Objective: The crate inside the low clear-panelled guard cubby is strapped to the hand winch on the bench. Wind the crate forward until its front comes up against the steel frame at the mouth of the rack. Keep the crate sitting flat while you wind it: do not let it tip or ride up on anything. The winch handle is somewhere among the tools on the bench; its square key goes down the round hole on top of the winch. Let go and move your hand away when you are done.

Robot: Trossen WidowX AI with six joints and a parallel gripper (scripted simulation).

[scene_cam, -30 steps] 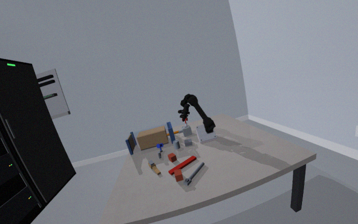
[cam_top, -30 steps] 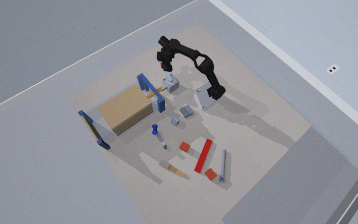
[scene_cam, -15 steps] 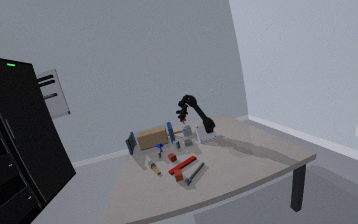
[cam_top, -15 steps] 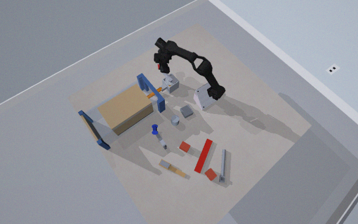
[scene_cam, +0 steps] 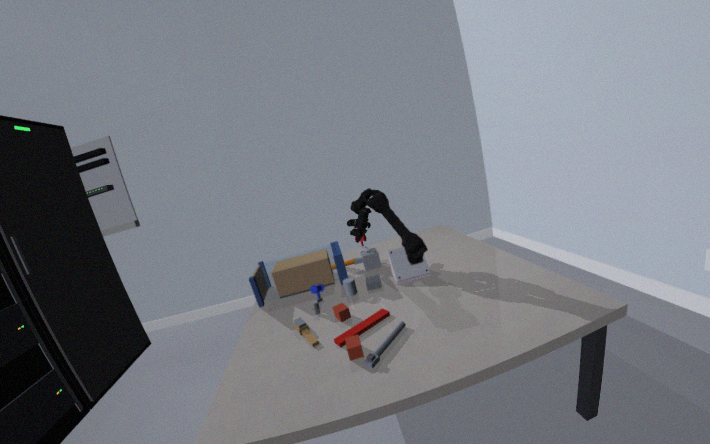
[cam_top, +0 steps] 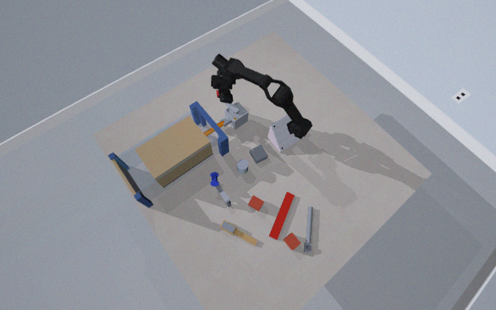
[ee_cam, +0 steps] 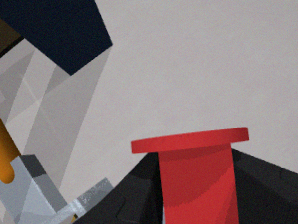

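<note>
The red-knobbed handle lies 20 mm behind my gripper tip, 50 mm to the left of it and 30 mm below it. The rest, counted from my gripper tip: red knob 20 mm behind, 10 mm to the left; blue frame 120 mm ahead, 120 mm to the left, 20 mm below; grey winch 50 mm behind, 100 mm to the left, 100 mm below.
</note>
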